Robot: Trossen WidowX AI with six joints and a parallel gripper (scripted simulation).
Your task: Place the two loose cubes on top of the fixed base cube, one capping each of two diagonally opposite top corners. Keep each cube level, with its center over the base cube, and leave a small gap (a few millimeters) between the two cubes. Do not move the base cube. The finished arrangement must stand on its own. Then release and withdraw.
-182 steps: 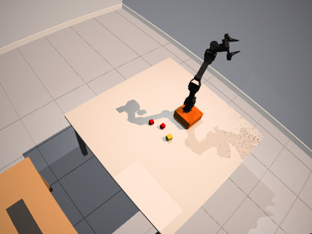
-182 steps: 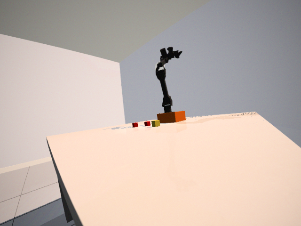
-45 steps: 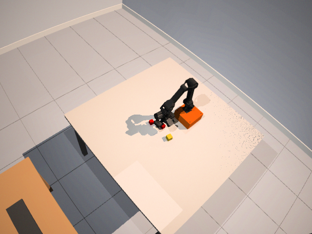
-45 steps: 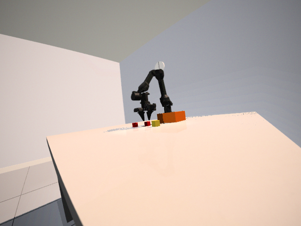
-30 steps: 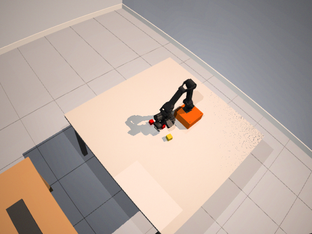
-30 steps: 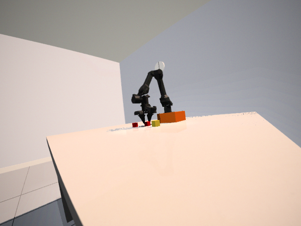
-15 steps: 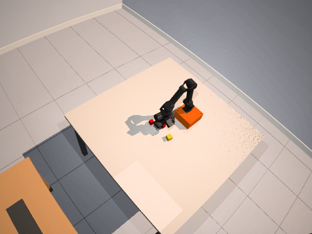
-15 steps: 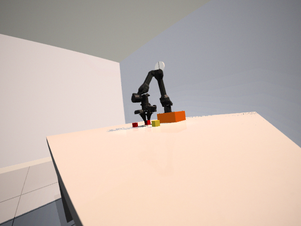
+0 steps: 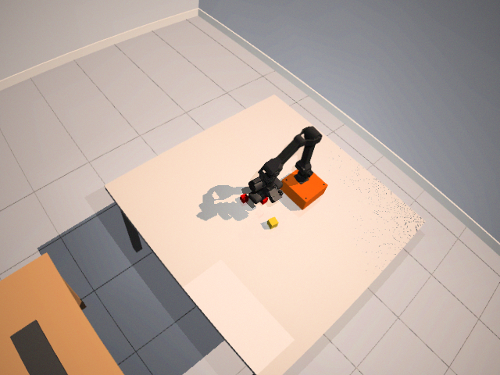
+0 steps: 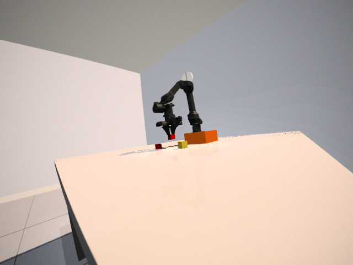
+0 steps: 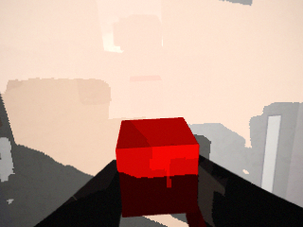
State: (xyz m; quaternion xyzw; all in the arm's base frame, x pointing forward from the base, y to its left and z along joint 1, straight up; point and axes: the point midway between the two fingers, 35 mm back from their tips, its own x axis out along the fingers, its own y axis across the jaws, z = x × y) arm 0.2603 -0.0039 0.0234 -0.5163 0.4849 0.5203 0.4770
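My gripper tip is now 12 cm to the right of the yellow base cube, 5 cm above it and 2 cm short of it.
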